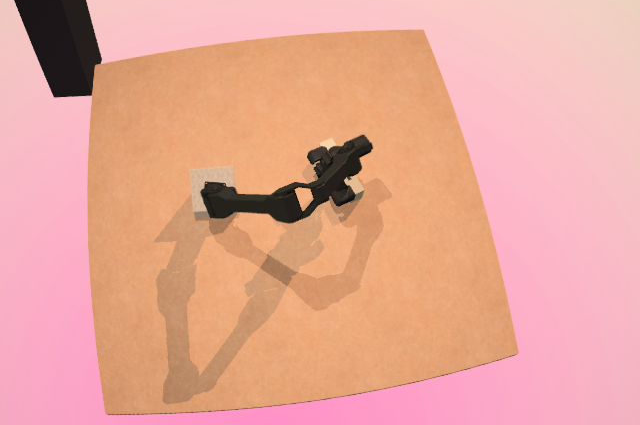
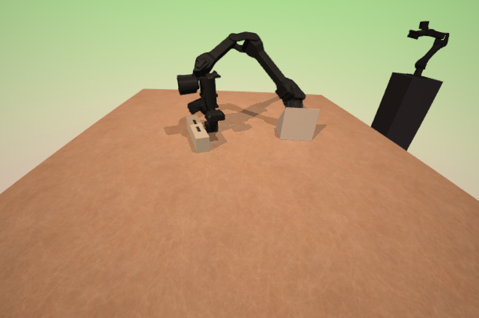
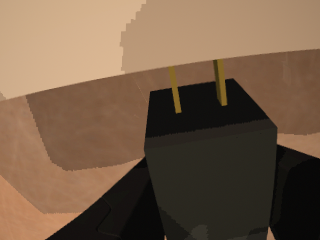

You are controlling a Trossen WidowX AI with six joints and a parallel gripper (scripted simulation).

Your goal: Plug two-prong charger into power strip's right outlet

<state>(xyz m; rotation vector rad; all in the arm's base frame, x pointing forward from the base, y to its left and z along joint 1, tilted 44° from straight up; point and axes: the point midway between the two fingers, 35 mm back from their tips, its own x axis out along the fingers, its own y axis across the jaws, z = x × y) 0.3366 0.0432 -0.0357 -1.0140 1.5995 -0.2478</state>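
The black two-prong charger is 1 cm ahead of my gripper tip, 1 cm to the left of it and 1 cm above it.
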